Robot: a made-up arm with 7 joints. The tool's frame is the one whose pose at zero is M.
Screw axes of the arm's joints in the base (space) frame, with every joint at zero. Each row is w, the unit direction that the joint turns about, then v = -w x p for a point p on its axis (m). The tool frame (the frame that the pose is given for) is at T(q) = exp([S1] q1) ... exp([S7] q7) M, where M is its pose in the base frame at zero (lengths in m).
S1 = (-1, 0, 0, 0, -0.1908, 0)
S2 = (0, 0, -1, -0.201, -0.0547, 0)
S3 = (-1, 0, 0, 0, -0.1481, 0.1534)
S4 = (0, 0, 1, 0.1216, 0.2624, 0)
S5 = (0, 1, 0, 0.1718, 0, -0.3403)
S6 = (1, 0, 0, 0, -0.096, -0.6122)
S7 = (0, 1, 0, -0.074, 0, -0.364)
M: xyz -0.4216 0.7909 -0.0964 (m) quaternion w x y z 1 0 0 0
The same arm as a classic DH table. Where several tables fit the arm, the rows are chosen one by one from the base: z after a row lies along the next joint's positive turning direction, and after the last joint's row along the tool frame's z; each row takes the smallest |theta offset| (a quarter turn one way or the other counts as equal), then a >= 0, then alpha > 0; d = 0 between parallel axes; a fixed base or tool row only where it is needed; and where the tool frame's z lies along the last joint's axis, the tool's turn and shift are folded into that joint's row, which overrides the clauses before.
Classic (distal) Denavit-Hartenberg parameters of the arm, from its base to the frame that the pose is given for. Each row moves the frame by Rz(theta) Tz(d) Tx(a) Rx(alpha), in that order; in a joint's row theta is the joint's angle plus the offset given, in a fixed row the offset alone. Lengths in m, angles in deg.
base (fixed): a 0  alpha 90  d 0.1908  theta offset -90
joint 1: a -0.201  alpha 90  d 0.0547  theta offset 0
joint 2: a 0.0476  alpha -90  d 0.0427  theta offset 0
joint 3: a 0.0318  alpha -90  d 0.2077  theta offset 0
joint 4: a 0.0779  alpha 90  d -0.3199  theta offset -90
joint 5: a 0.0758  alpha -90  d 0.4906  theta offset 90
joint 6: a 0.17  alpha 90  d -0.0237  theta offset 0
joint 7: a 0.0576  alpha -90  d 0.1787  theta offset -90
tool (fixed): a 0  alpha 0  d -0.1704  theta offset 180

